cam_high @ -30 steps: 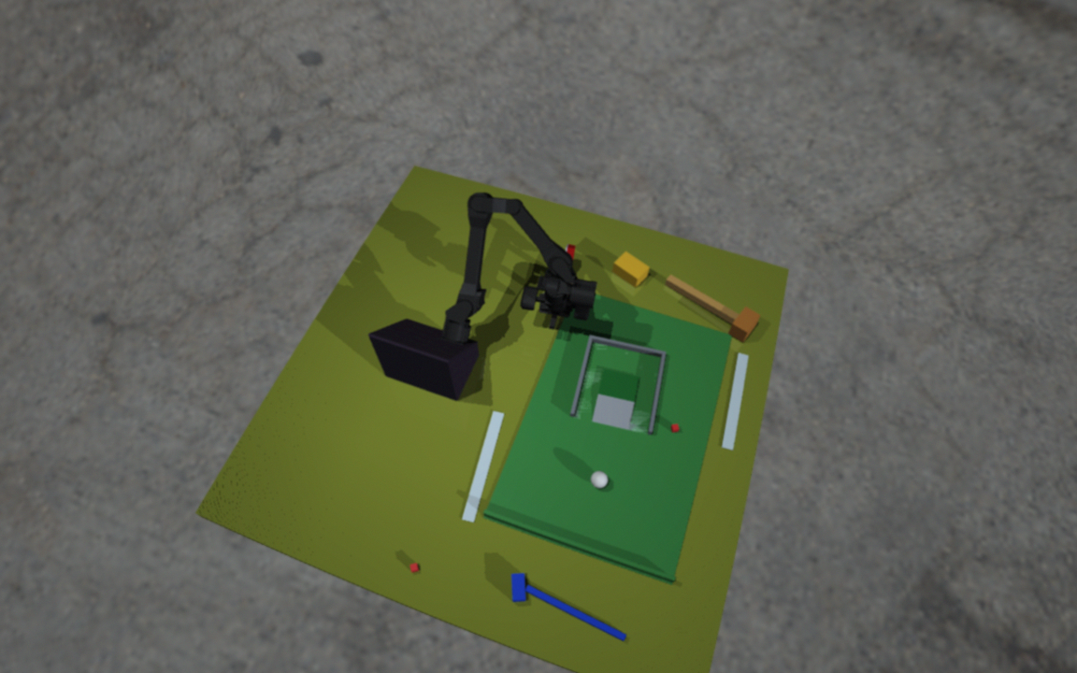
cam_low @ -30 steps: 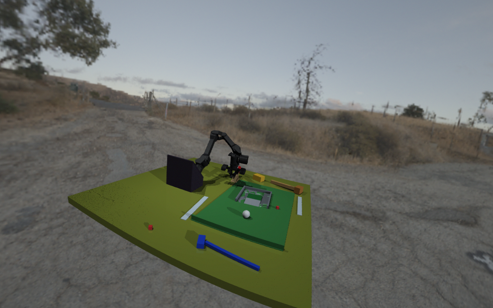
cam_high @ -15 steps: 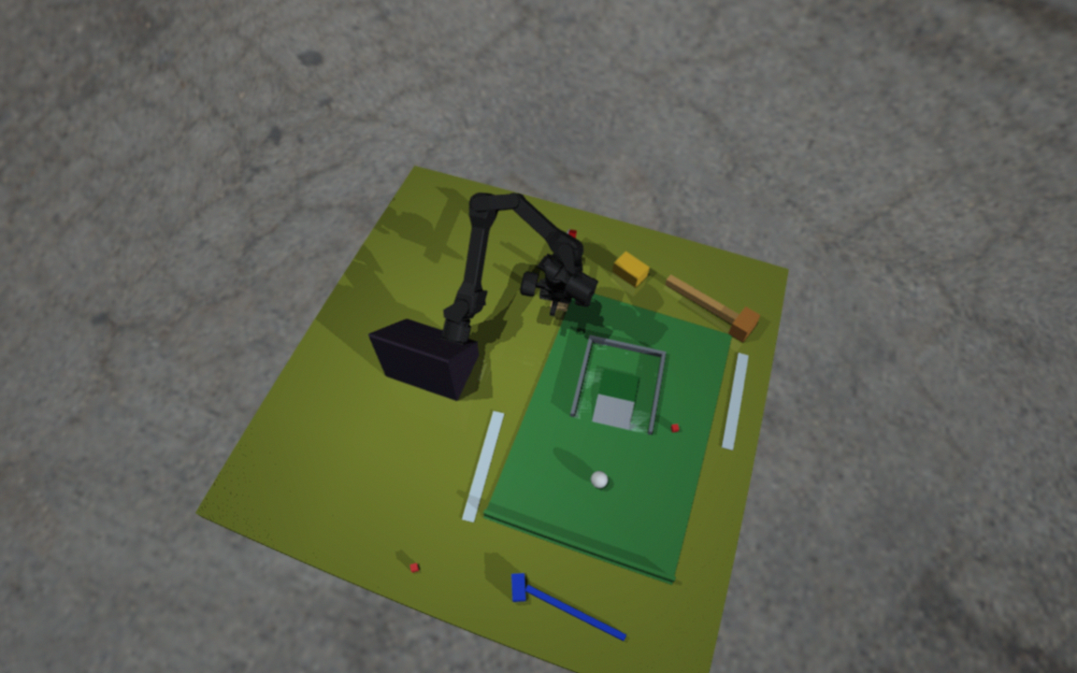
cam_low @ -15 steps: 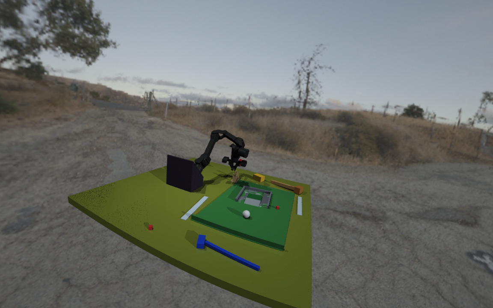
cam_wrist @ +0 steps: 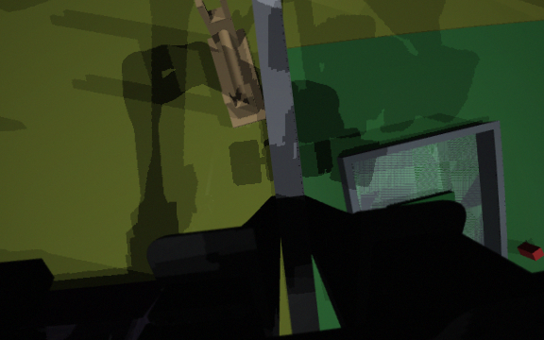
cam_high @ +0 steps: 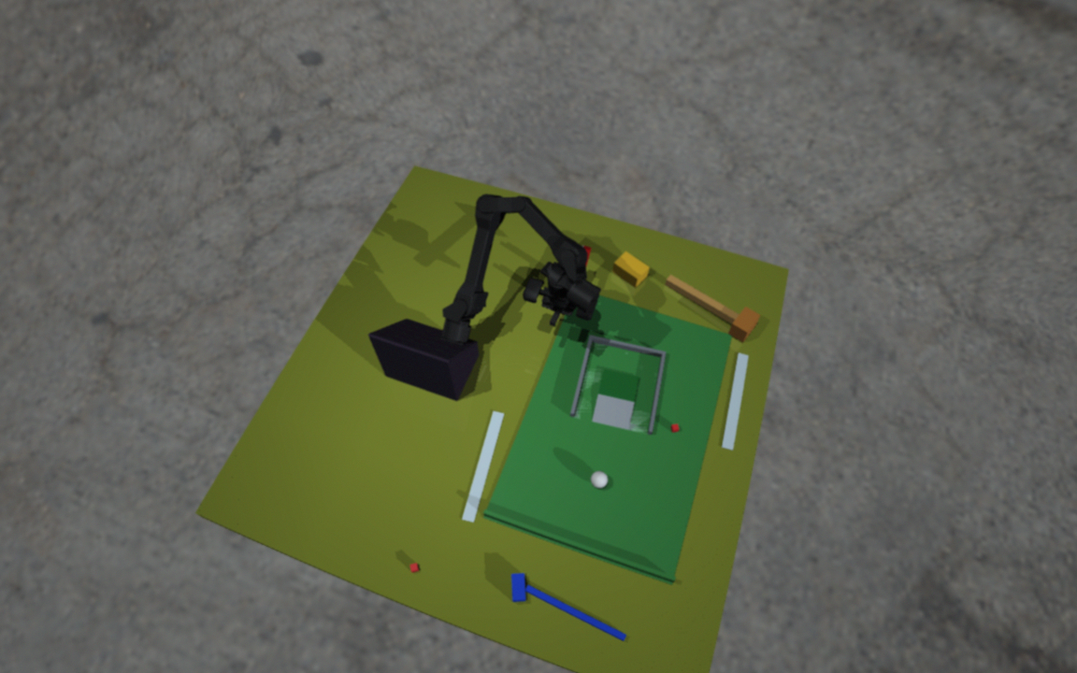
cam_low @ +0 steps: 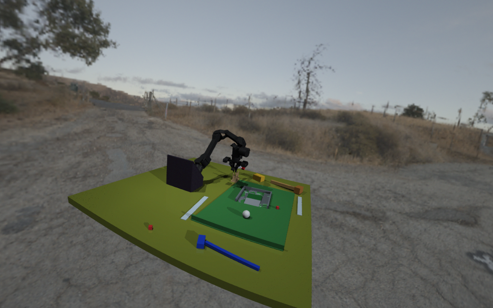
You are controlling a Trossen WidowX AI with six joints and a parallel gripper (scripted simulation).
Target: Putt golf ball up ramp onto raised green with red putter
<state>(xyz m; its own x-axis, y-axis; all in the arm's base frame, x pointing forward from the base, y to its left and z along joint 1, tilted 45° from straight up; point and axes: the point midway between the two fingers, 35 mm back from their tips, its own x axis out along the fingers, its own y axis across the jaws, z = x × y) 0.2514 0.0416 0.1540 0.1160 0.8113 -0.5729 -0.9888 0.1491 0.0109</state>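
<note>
Now: the red putter 80 mm to the left of my gripper tip, 20 mm above it and 10 mm ahead of it. Also, from my gripper tip: white golf ball: 400 mm to the right, 200 mm ahead, 90 mm below; then green mat: 220 mm to the right, 220 mm ahead, 120 mm below; then yellow block: 270 mm to the left, 160 mm ahead, 100 mm below.
</note>
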